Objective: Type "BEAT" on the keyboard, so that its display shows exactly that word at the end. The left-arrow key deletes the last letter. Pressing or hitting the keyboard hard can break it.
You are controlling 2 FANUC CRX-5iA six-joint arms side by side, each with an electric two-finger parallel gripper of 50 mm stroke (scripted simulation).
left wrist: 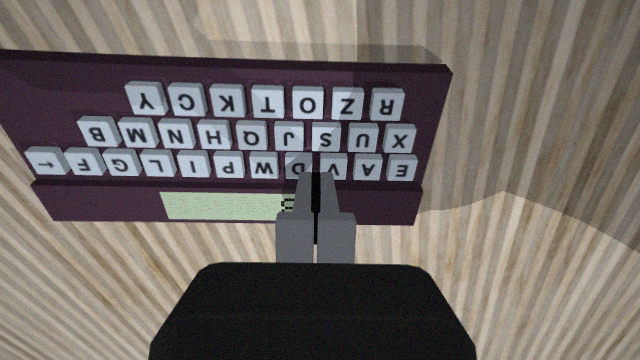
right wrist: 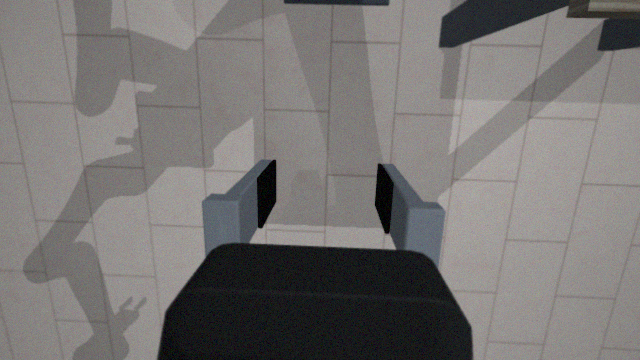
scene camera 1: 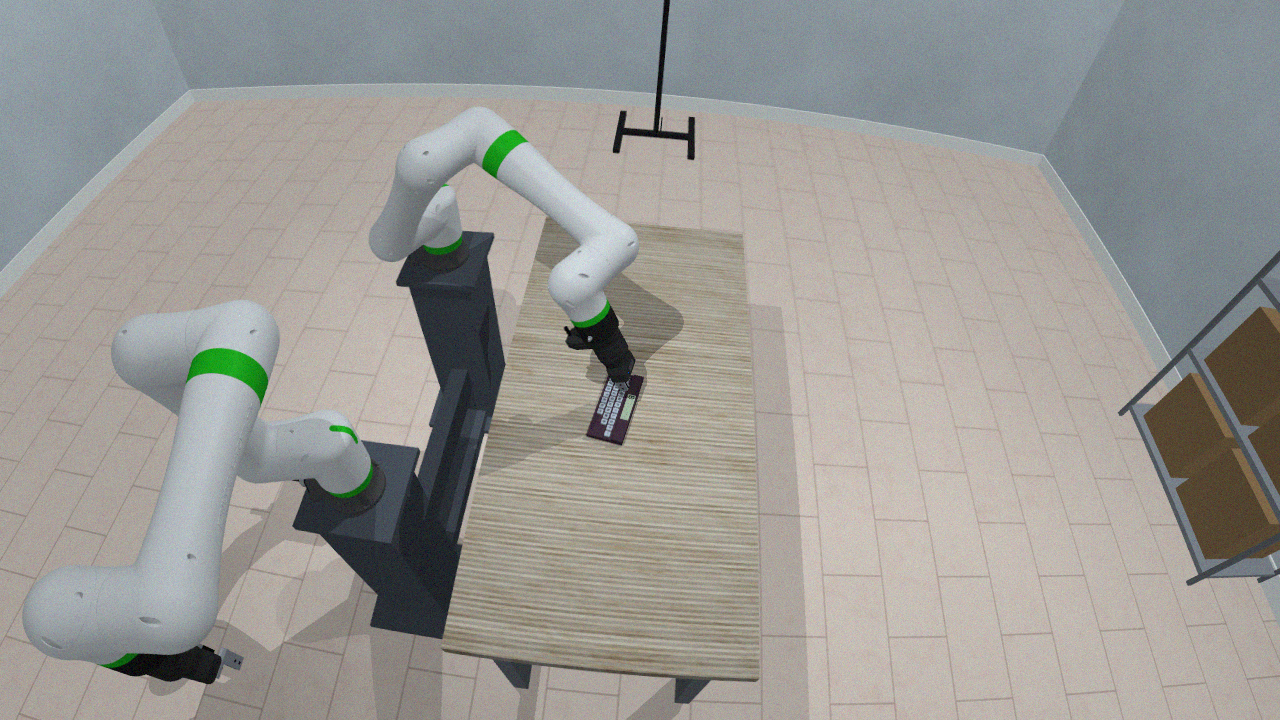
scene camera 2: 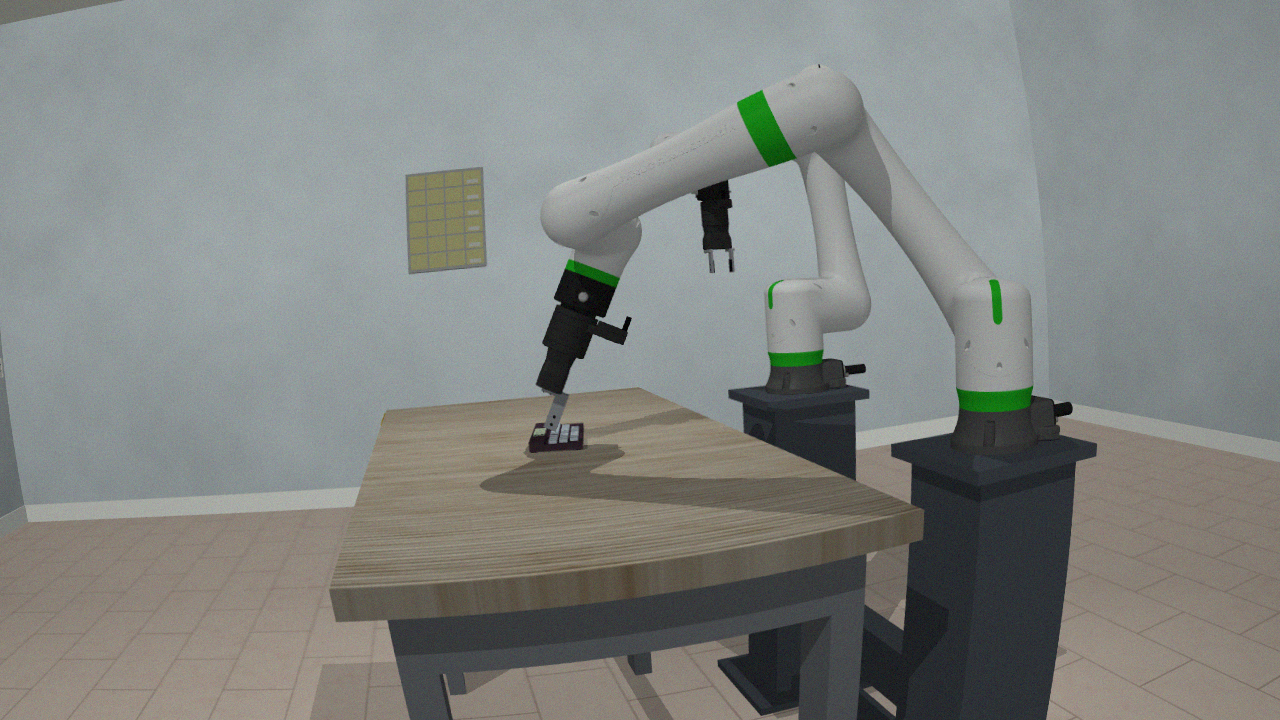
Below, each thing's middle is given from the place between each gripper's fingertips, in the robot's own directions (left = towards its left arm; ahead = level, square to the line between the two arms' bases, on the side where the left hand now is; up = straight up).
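Labels:
Relative to the left-arrow key [left wrist: 46, 160], my right hand [scene camera 1: 225, 659] is 27 cm above it, 69 cm to the right of it and 57 cm short of it.
My left gripper [scene camera 2: 549, 428] is 3 cm above the key, 2 cm past it and 13 cm to the left of it.

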